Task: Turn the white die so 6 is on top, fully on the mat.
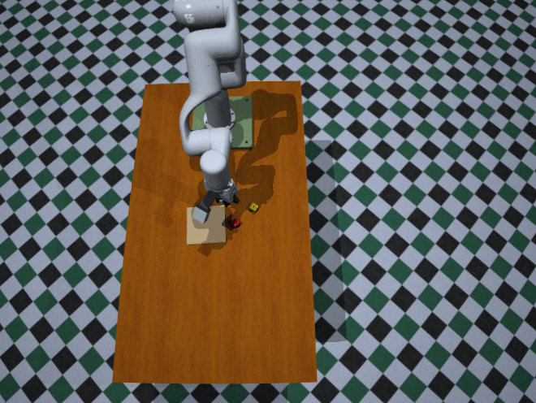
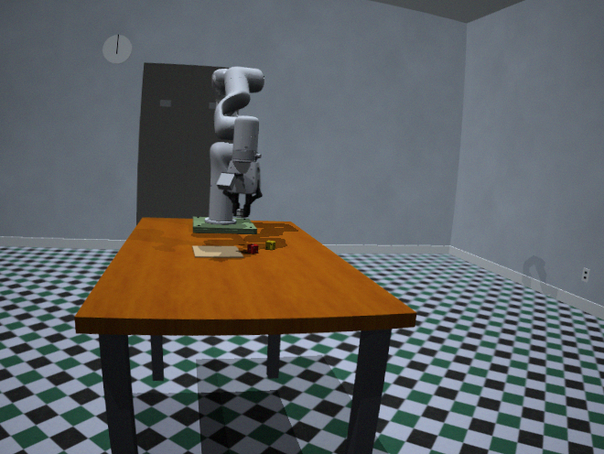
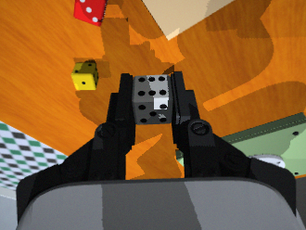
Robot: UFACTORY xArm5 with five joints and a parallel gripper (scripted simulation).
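Now: the tan mat 12 cm below my hand, 7 cm to the right of it and 6 cm ahead of it. The rest, counted from my hand: yellow die: 11 cm below, 10 cm to the left, 2 cm behind; then white die: 1 cm below; then red die: 11 cm below, 4 cm to the left, 4 cm ahead.
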